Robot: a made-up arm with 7 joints.
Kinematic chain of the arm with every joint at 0, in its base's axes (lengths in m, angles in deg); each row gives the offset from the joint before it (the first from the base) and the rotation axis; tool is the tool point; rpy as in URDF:
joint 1: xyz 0 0 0.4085 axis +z
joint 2: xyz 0 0 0 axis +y
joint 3: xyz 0 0 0.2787 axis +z
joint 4: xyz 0.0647 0 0 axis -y
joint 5: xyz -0.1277 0 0.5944 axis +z
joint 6: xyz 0 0 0 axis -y
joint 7: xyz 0.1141 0 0 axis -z
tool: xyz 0 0 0 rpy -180 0 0
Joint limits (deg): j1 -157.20..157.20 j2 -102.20..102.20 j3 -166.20..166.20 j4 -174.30..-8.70 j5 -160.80..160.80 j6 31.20..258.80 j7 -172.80..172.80
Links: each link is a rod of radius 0.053 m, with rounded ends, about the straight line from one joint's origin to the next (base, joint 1, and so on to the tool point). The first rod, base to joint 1, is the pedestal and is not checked.
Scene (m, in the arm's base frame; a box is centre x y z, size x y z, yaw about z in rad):
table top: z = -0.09
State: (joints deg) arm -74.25 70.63 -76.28 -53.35 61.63 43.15 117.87
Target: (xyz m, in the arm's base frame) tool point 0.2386 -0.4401 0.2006
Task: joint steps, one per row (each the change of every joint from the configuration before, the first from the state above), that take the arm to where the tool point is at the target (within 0.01 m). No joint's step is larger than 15 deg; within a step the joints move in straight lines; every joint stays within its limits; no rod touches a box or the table.
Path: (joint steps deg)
1: 5.69 -10.35 5.77 -13.12 -1.94 -1.71 0.00
2: 5.68 -10.36 5.77 -13.12 -1.94 -1.70 0.00
3: 5.69 -10.35 5.77 -13.12 -1.95 -1.71 0.00
4: 5.69 -10.35 5.77 -13.11 -1.94 -1.71 0.00
5: 5.68 -10.36 5.76 -13.12 -1.94 -1.71 0.00
6: 5.69 -10.35 5.77 -13.12 -1.94 -1.70 0.00
7: 5.69 -10.36 5.77 -13.12 -1.94 -1.71 0.00

